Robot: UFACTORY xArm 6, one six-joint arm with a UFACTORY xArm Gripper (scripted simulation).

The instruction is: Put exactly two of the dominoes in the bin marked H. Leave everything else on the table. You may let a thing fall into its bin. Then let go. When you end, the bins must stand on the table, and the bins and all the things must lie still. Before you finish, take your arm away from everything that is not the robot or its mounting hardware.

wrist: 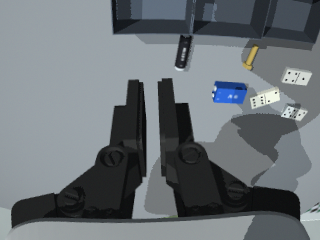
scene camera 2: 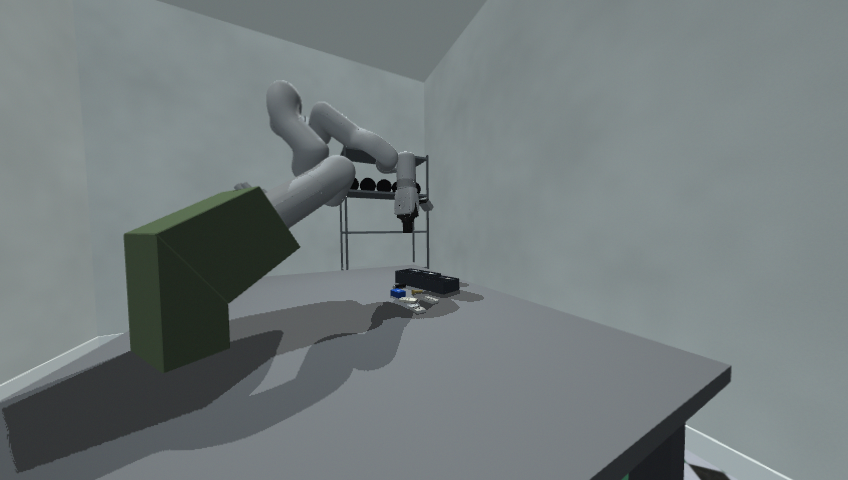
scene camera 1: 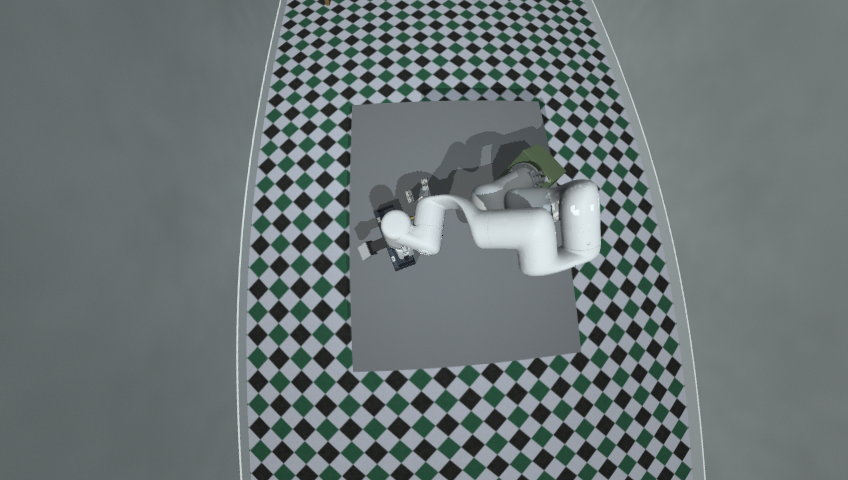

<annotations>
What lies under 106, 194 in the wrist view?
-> My gripper.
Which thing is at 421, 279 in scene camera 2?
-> A dark bin tray.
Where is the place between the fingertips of my gripper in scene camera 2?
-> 407, 232
</annotations>
